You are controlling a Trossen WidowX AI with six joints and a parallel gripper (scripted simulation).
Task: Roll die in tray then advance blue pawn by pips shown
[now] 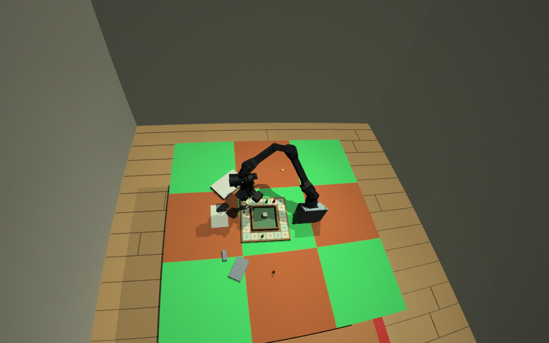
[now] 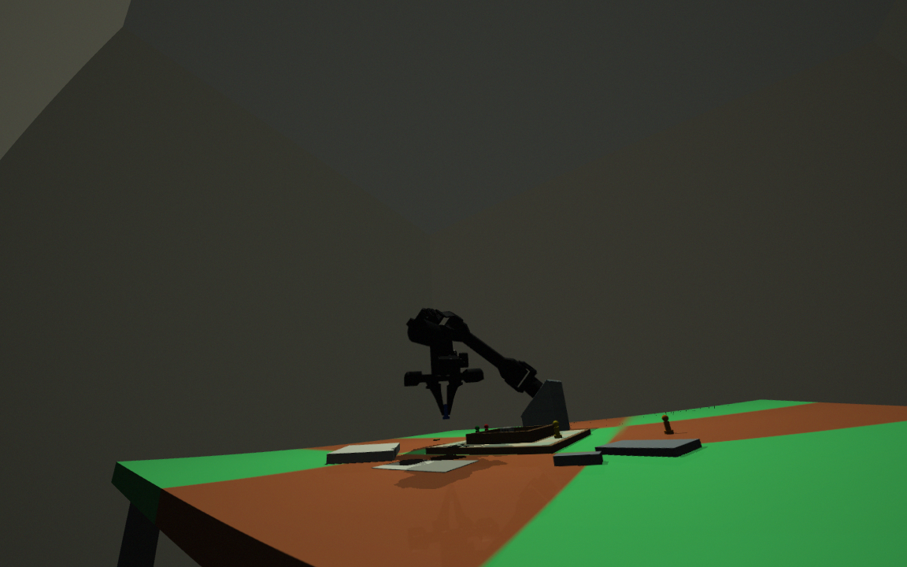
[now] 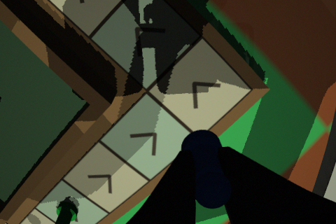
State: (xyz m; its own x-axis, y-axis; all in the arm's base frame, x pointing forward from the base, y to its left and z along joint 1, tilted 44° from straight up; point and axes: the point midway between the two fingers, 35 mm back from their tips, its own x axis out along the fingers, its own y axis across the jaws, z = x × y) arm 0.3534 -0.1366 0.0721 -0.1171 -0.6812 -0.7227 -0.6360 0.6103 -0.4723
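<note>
Now: gripper tip 90 mm past the die, 110 mm to the right of it and 50 mm above it. Round my gripper tip: blue pawn 10 mm above; then green pawn 120 mm behind, 20 mm to the left, 50 mm below; then green-floored tray 90 mm behind, 120 mm to the left, 70 mm below.
</note>
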